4 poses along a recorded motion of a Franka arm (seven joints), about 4.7 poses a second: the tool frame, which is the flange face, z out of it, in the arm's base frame.
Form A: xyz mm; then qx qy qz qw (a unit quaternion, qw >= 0).
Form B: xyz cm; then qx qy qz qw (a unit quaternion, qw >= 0). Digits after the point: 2 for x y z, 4 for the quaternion.
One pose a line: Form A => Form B
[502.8 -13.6 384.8 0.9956 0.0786 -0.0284 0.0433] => [50.28 -1.36 38.48 0.9956 0.0786 -0.0284 0.0433]
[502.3 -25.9 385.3 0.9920 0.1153 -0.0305 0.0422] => [50.23 -2.59 38.53 0.9920 0.1153 -0.0305 0.0422]
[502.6 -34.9 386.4 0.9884 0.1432 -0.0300 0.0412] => [50.26 -3.49 38.64 0.9884 0.1432 -0.0300 0.0412]
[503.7 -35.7 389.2 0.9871 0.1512 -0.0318 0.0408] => [50.37 -3.57 38.92 0.9871 0.1512 -0.0318 0.0408]
